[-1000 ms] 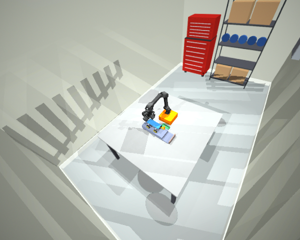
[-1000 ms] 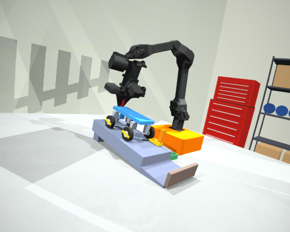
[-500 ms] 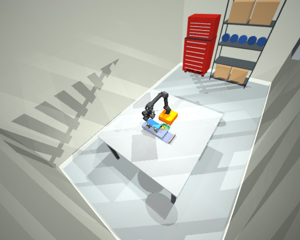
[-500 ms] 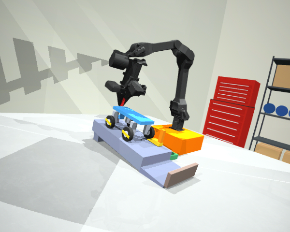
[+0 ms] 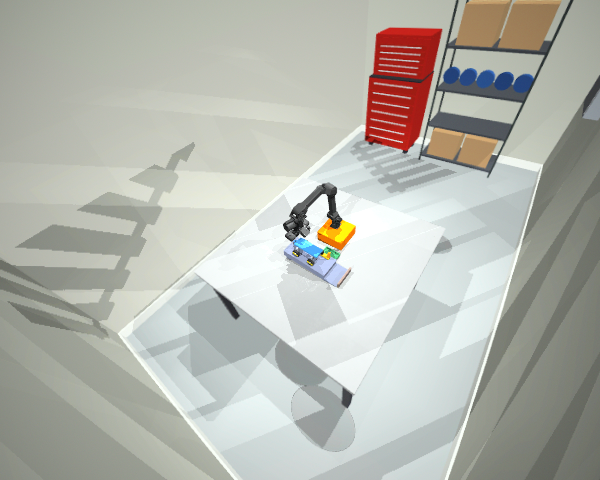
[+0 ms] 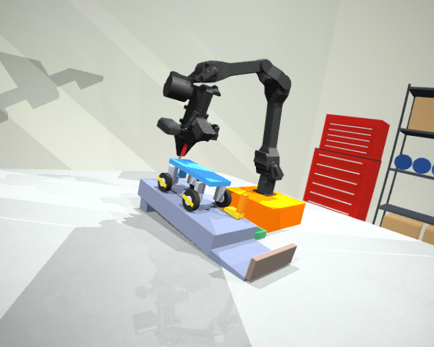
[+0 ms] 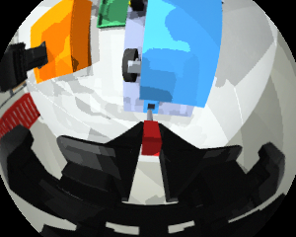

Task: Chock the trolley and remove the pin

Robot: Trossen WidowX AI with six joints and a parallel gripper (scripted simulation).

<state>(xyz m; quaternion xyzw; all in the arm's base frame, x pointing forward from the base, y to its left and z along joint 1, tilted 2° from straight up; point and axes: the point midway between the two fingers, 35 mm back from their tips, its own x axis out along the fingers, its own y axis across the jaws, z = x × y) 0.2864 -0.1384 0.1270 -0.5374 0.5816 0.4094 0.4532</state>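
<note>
Now: gripper tip 1 cm past the yellow chock, 22 cm to the right of it and 9 cm above it. Round my gripper tip: grey-blue ramp: 3 cm ahead, 11 cm to the left, 12 cm below; then stop pin: right at my gripper tip; then trolley: 3 cm ahead, 11 cm to the left, 6 cm below.
</note>
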